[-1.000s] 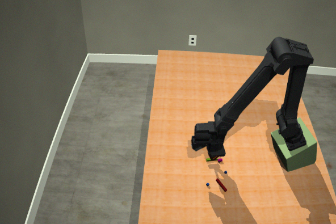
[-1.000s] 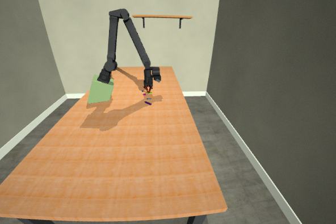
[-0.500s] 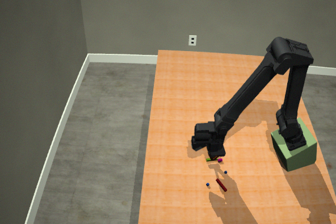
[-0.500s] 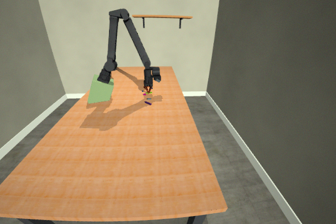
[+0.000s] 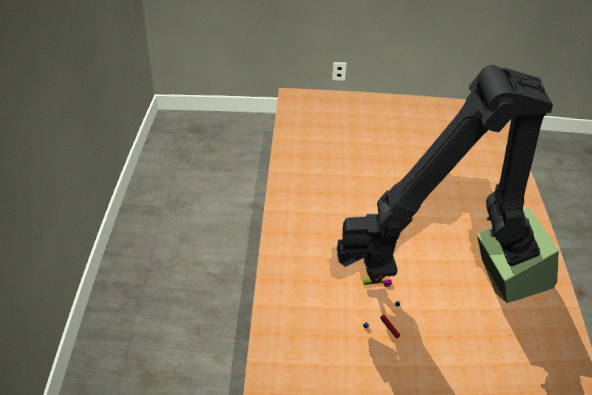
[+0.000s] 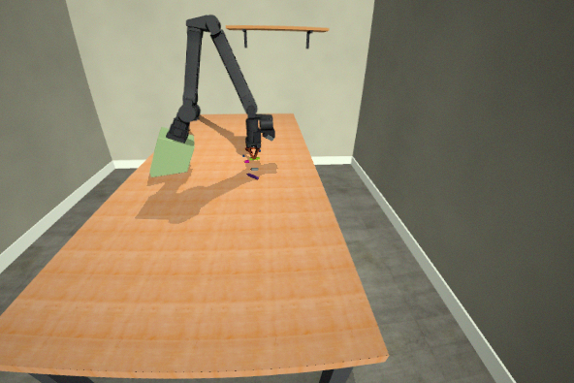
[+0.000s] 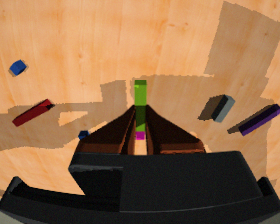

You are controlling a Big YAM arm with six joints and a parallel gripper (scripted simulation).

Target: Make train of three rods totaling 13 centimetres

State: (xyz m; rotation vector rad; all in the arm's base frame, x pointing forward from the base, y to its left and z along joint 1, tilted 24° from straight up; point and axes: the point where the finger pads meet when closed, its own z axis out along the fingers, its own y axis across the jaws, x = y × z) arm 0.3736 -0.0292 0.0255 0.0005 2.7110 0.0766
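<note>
My gripper is now 1 cm above the lime rod. Also, from my hand: magenta rod 4 cm behind, 2 cm below; then red rod 13 cm to the left, 2 cm below, 2 cm behind; then grey rod 9 cm to the right, 2 cm below.
</note>
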